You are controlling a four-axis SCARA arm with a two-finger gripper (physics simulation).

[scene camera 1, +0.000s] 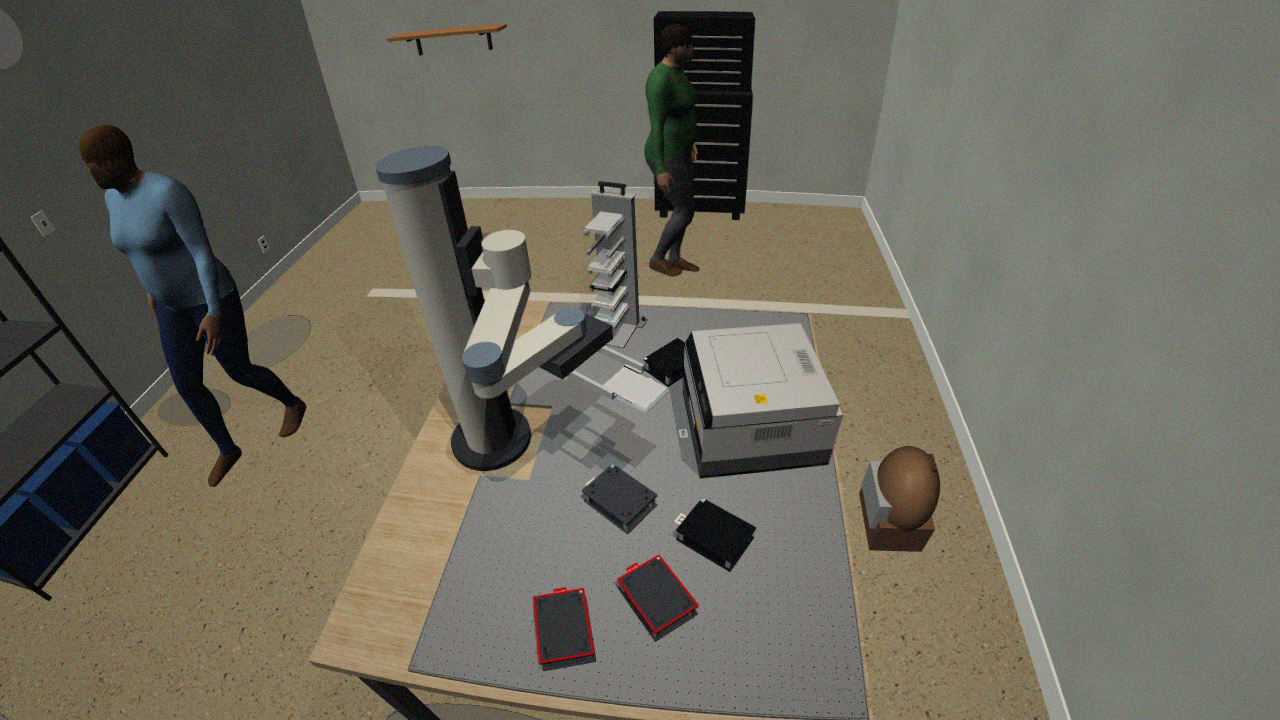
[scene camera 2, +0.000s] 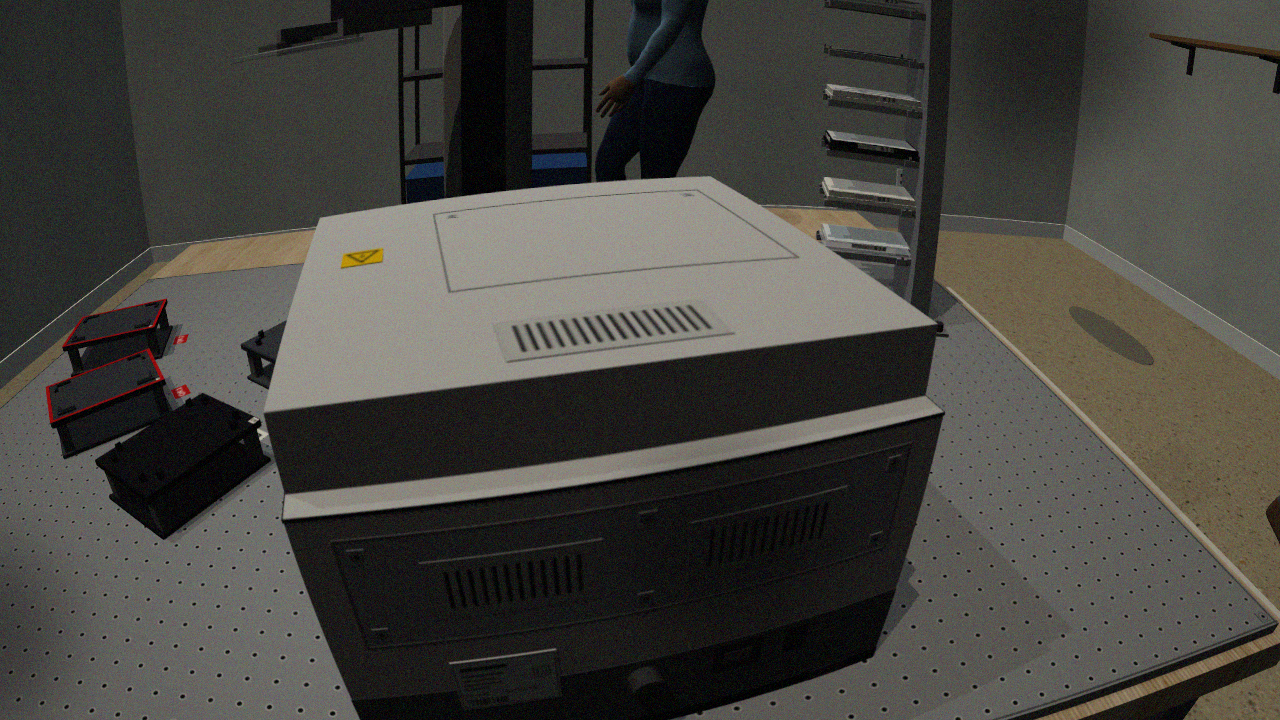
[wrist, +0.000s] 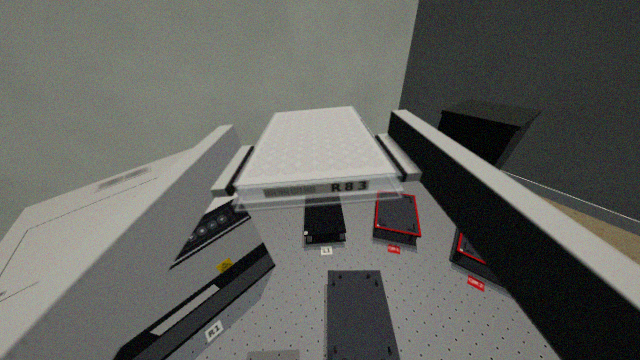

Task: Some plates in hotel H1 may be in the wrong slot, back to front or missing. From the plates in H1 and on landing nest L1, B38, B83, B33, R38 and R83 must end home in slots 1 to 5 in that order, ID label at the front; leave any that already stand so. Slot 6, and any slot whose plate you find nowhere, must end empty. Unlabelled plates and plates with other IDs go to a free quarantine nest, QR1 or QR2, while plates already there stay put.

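Observation:
My gripper (scene camera 1: 631, 381) (wrist: 313, 132) is shut on a white plate (scene camera 1: 640, 388) (wrist: 320, 142), held level high above the table; its near edge reads R83 in the wrist view. Hotel H1 (scene camera 1: 630, 255) (scene camera 2: 930, 161) stands behind the gripper, apart from it. In scene camera 2, its four lower levels hold plates, the third from the bottom being dark. The fifth level (scene camera 2: 872, 56) looks bare; the top one is cut off there, but holds a white plate (scene camera 1: 605, 222) in scene camera 1. Landing nest L1 (scene camera 1: 715, 533) (scene camera 2: 179, 456) (wrist: 324, 220) has a bare top. Hotel plate IDs are unreadable.
Two red-rimmed quarantine nests (scene camera 1: 657, 593) (scene camera 1: 563, 625) have bare tops. A dark grey nest (scene camera 1: 619, 495) (wrist: 357, 315) stands near L1. A black nest (scene camera 1: 664, 362) stands between the hotel and the large device (scene camera 1: 760, 376) (scene camera 2: 581, 358). Two people stand beyond the table.

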